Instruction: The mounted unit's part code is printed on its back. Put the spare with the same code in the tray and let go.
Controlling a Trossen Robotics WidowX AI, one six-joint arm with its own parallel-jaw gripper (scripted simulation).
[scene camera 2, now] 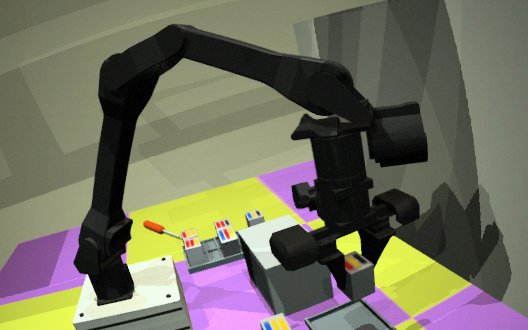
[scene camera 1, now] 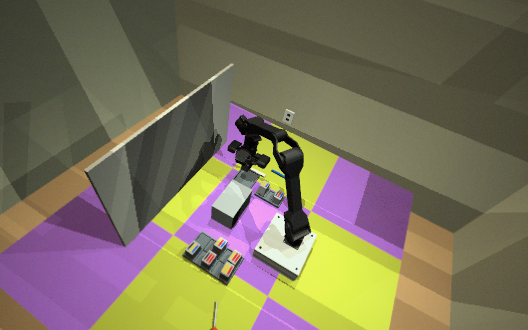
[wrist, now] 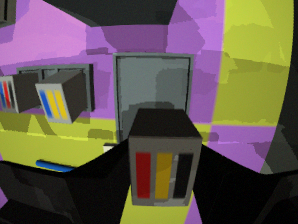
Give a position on a small rack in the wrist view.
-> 45, 71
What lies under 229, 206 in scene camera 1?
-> A mounted unit.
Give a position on a tall grey panel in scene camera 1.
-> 134, 181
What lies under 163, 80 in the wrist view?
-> A flat grey tray.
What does my gripper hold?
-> A grey spare.
